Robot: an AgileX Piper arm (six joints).
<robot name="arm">
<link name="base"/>
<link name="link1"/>
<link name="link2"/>
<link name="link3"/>
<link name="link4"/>
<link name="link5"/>
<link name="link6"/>
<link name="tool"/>
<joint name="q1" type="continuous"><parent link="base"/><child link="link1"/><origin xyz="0.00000 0.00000 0.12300" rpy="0.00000 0.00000 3.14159"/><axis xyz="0 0 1"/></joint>
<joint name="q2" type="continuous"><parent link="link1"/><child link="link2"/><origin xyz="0.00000 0.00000 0.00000" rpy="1.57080 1.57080 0.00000"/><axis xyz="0 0 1"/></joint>
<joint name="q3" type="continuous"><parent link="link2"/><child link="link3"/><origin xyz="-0.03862 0.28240 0.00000" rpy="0.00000 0.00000 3.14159"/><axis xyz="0 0 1"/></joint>
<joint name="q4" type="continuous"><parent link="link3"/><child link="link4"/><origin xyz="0.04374 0.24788 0.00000" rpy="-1.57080 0.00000 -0.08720"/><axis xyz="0 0 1"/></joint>
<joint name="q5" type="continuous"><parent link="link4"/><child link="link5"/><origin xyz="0.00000 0.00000 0.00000" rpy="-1.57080 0.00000 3.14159"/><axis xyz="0 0 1"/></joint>
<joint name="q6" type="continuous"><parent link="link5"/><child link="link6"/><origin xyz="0.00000 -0.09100 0.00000" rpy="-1.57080 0.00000 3.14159"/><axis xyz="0 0 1"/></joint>
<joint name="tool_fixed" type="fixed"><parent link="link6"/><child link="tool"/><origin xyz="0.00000 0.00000 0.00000" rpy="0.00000 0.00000 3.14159"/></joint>
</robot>
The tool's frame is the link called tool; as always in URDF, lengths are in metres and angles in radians. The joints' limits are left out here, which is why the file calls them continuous.
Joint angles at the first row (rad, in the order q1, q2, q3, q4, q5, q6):
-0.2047 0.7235 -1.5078 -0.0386 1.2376 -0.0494
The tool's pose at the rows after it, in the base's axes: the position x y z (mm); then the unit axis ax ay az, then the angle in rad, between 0 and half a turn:
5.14 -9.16 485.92 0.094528 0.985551 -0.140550 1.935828
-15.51 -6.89 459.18 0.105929 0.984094 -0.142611 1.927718
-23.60 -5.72 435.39 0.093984 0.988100 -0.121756 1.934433
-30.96 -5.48 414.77 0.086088 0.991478 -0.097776 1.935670
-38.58 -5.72 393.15 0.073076 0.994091 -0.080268 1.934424
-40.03 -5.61 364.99 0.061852 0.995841 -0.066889 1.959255
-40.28 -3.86 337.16 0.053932 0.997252 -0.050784 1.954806
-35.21 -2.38 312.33 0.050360 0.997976 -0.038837 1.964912
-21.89 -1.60 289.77 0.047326 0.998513 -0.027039 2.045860
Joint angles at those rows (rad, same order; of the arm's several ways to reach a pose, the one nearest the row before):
-0.2046 0.5633 -1.3720 -0.0924 1.2350 -0.0447
-0.1960 0.4423 -1.2523 -0.1143 1.2291 -0.0201
-0.1597 0.3607 -1.1525 -0.1100 1.2252 -0.0056
-0.1203 0.2877 -1.0709 -0.1071 1.2252 0.0190
-0.0843 0.2087 -0.9888 -0.1047 1.2252 0.0296
-0.0644 0.1297 -0.8804 -0.0957 1.2229 0.0317
-0.0566 0.0425 -0.7690 -0.0725 1.1957 0.0325
-0.0566 -0.0192 -0.6669 -0.0522 1.1661 0.0327
-0.0566 -0.0206 -0.5763 -0.0340 1.1583 0.0327

